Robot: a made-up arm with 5 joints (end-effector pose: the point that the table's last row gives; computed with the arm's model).
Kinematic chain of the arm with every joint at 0, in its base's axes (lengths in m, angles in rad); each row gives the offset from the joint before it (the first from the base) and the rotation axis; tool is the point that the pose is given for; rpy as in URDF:
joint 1: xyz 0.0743 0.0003 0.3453 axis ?
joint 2: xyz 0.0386 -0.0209 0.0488 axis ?
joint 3: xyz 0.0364 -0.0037 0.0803 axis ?
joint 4: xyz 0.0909 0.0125 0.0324 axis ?
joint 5: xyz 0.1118 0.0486 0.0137 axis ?
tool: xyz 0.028 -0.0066 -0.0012 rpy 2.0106 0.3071 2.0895
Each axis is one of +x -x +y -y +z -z.
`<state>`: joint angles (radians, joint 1 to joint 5).
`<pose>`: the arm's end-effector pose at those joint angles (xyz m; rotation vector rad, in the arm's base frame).
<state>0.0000 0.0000 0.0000 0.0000 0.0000</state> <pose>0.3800 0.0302 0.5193 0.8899 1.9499 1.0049</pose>
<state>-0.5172 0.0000 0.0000 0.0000 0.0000</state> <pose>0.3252 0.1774 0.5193 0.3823 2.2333 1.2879</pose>
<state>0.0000 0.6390 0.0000 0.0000 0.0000</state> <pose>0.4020 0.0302 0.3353 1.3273 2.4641 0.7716</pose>
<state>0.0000 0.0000 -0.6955 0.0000 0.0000</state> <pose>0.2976 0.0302 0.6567 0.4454 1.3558 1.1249</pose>
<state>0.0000 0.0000 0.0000 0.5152 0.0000</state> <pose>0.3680 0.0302 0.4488 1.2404 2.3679 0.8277</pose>
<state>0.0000 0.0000 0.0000 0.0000 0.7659</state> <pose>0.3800 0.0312 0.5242 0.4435 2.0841 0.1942</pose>
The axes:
joint 1: -z
joint 2: +y
joint 3: +y
joint 4: +y
joint 5: -x

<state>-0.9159 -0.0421 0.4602 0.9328 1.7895</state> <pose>0.1781 0.1958 0.3366 -2.0547 2.2112 -0.7555</pose>
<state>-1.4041 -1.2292 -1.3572 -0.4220 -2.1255</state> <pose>-0.0091 -0.2482 0.4856 1.8364 1.1380 -1.1341</pose>
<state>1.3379 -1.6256 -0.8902 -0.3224 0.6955</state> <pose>0.0407 0.2747 0.4786 -0.5734 -0.4590 -0.8413</pose>
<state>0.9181 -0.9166 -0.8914 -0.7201 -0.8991</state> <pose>-0.0053 0.1593 0.6267 -1.0076 0.4400 0.7557</pose>
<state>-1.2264 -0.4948 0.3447 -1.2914 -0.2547</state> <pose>0.0878 0.1280 0.6677 -0.5551 0.6651 2.5453</pose>
